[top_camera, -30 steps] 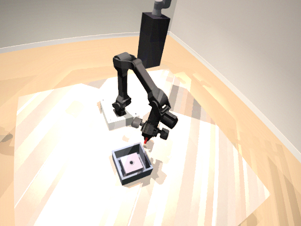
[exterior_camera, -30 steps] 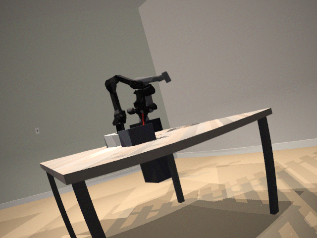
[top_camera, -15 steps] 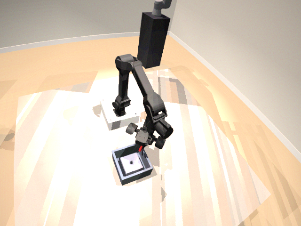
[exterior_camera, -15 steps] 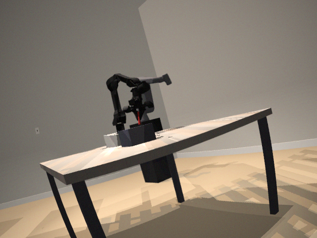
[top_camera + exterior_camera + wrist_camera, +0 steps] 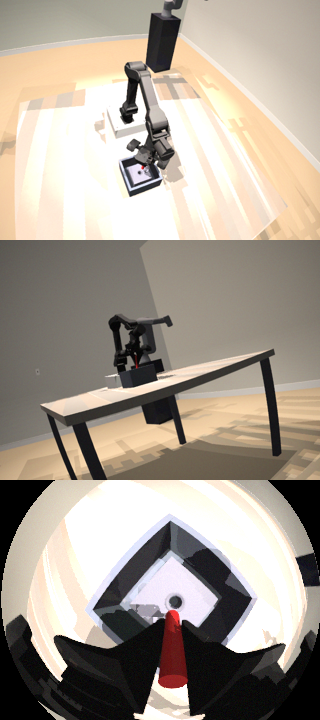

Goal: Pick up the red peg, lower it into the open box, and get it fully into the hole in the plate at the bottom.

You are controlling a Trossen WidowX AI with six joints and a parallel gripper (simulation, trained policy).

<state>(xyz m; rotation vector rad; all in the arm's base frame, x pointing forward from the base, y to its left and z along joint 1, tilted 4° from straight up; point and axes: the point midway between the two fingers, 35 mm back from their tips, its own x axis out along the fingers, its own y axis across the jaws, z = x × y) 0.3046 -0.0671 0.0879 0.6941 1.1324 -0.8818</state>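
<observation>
Right now the red peg is 10 mm to the left of my gripper tip and 10 mm above it. The rest, counted from my gripper tip: dark box (20 mm to the right, 90 mm below); grey plate (20 mm to the right, 70 mm below).
</observation>
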